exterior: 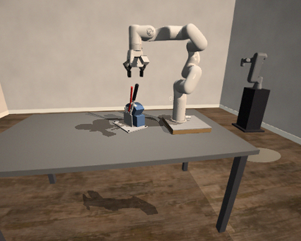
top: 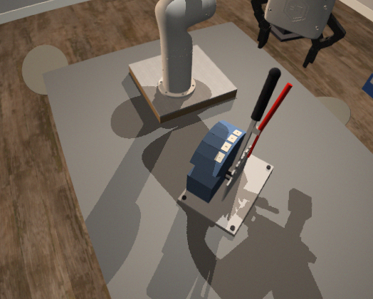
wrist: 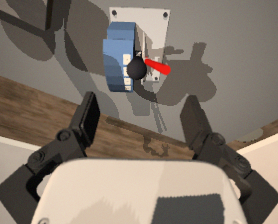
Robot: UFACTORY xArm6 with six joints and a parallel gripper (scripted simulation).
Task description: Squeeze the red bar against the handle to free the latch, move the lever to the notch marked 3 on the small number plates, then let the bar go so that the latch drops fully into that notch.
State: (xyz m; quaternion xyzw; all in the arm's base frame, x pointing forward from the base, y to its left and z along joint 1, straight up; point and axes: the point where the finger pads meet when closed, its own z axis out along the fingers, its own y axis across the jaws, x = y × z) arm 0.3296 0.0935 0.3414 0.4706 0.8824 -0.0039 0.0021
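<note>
Now: hand 4 cm short of the red bar, 3 cm to the left of it and 19 cm above it.
</note>
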